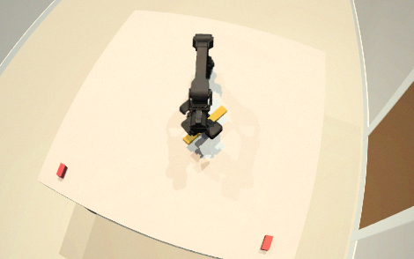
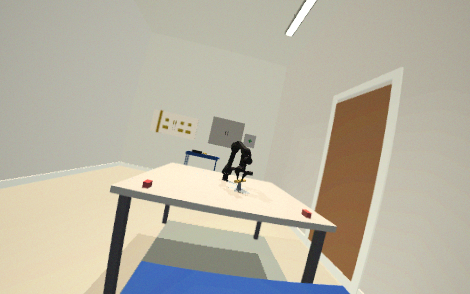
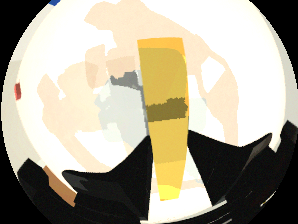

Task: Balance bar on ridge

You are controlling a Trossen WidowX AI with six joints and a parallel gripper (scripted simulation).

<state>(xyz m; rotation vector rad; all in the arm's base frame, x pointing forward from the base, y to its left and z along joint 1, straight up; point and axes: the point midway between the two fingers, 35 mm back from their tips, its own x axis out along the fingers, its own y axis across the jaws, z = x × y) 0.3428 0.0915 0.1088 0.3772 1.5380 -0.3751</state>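
My gripper tip is 30 mm past the bar and 10 mm to the right of it.
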